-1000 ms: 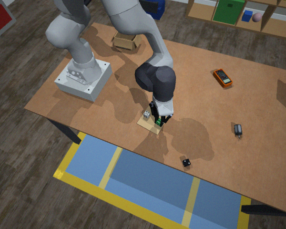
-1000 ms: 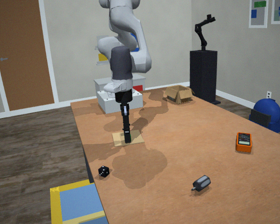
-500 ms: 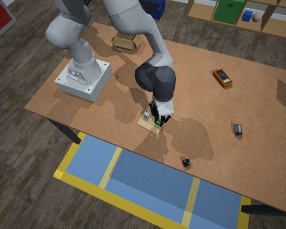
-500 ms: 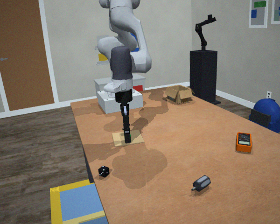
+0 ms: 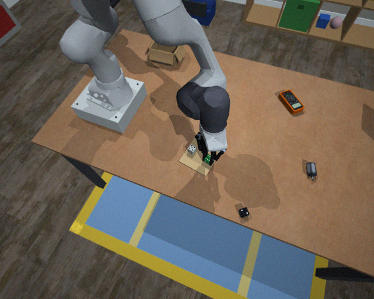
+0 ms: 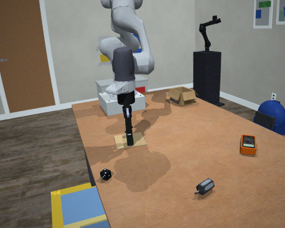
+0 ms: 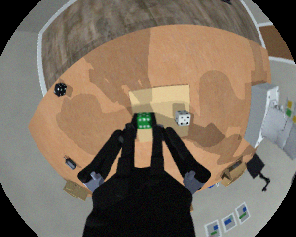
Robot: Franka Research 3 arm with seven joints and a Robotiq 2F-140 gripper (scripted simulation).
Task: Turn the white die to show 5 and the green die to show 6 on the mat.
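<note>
Now: the green die 2 cm below my hand. The rest, counted from my hand: tan mat (4 cm below, 4 cm behind, 1 cm to the left); black die (20 cm ahead, 17 cm to the right, 3 cm below); white die (8 cm behind, 3 cm to the left, 2 cm below).
</note>
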